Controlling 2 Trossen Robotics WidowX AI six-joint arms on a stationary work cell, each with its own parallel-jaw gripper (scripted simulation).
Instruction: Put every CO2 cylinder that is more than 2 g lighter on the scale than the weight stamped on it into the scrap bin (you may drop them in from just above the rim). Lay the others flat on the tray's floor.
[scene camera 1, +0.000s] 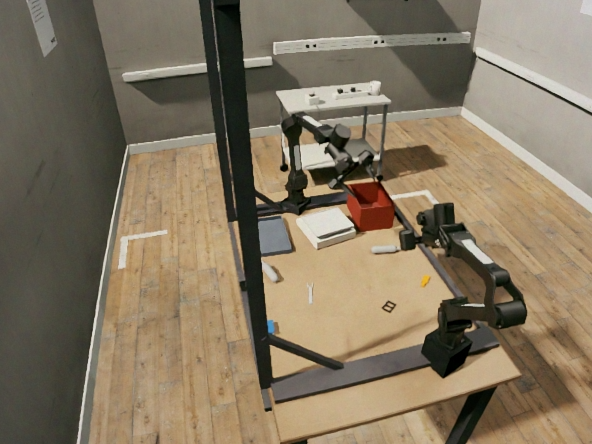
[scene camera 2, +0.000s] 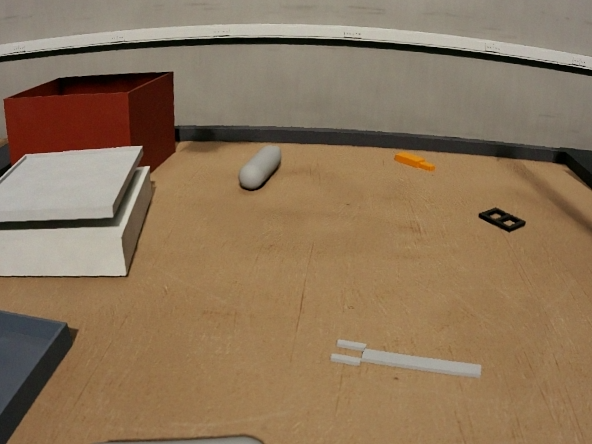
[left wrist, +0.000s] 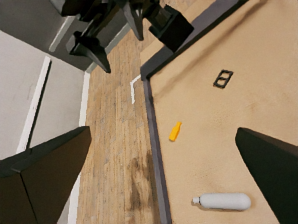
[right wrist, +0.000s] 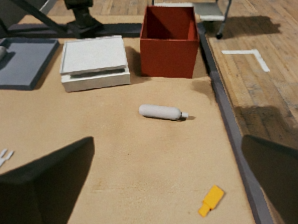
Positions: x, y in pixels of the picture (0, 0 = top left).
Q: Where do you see a red scrap bin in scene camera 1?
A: At 370, 195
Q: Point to my right gripper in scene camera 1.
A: At 416, 233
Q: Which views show the red scrap bin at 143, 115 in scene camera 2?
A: Scene camera 1, scene camera 2 and the right wrist view only.
